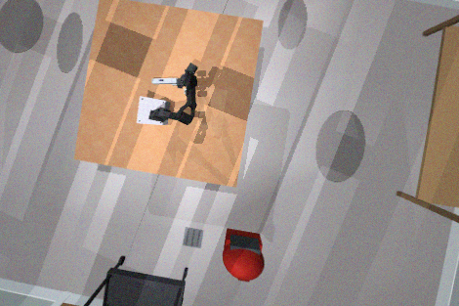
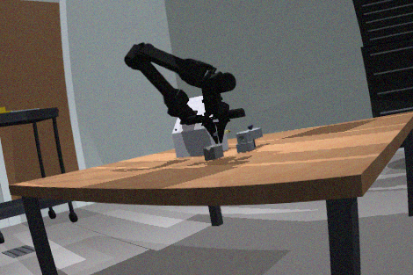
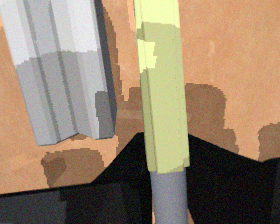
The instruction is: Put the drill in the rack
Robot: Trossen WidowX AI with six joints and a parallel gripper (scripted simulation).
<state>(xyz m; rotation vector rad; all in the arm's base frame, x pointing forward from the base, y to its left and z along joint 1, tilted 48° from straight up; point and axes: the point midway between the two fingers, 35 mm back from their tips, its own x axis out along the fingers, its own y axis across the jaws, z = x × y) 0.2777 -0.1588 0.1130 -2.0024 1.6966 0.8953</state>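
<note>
My gripper tip is 10 mm past the drill, 40 mm to the right of it and 30 mm below it. Round my gripper tip: grey housing block 10 mm behind, 200 mm to the left, 10 mm below.
</note>
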